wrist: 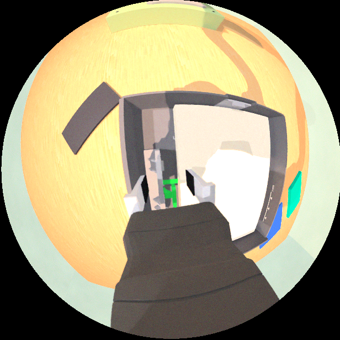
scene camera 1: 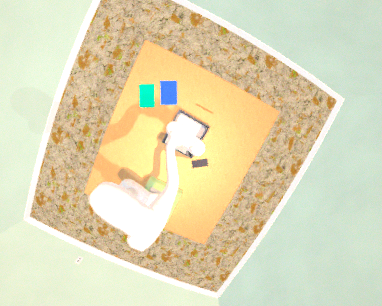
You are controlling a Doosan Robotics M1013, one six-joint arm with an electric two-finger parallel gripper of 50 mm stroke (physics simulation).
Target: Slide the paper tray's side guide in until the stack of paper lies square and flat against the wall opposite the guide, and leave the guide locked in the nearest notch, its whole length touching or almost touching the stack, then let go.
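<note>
The paper tray [scene camera 1: 196, 118] [wrist: 278, 145] has dark walls. The white stack of paper [scene camera 1: 190, 121] [wrist: 220, 127] lies flat on the tray's right side in the wrist view, its far edge at or very near the right wall. Left of the stack are a pale grey upright part [wrist: 159, 169] with pointed projections and a bright green part [wrist: 171, 182], seemingly of the side guide; a dark strip separates the grey part from the stack. My gripper [wrist: 166, 180] is open and empty, its fingers on either side of these parts. The arm hides it in the scene view. Notch engagement cannot be seen.
A dark flat block [scene camera 1: 200, 163] [wrist: 91, 117] lies outside the tray's near-left corner. A blue block [scene camera 1: 168, 93] [wrist: 273, 229] and a teal block [scene camera 1: 146, 95] [wrist: 295, 195] lie beyond the stack side. A pale green box [wrist: 165, 19] stands near the arm's base.
</note>
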